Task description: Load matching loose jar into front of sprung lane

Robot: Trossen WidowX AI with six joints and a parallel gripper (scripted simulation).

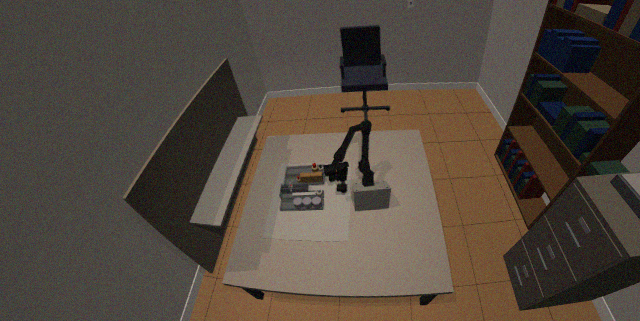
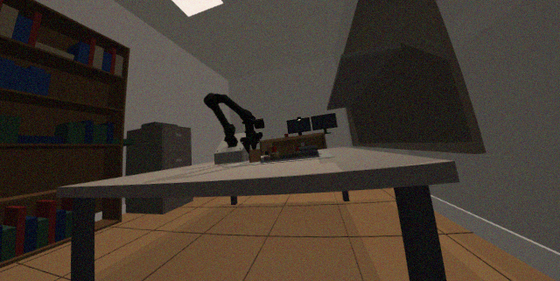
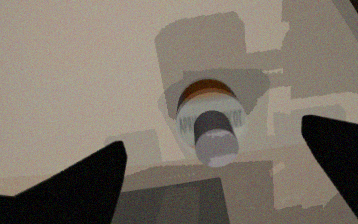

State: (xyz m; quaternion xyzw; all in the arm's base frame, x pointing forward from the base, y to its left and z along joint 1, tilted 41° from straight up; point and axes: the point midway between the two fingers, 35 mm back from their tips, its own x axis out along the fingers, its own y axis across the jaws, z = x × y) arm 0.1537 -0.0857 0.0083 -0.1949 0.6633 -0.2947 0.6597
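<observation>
The brown block lies 50 mm ahead of my gripper tip, 120 mm to the right of it and 20 mm below it. From my gripper tip the other things lie so: grey lane unit: 310 mm ahead, 30 mm to the right, 30 mm below.
</observation>
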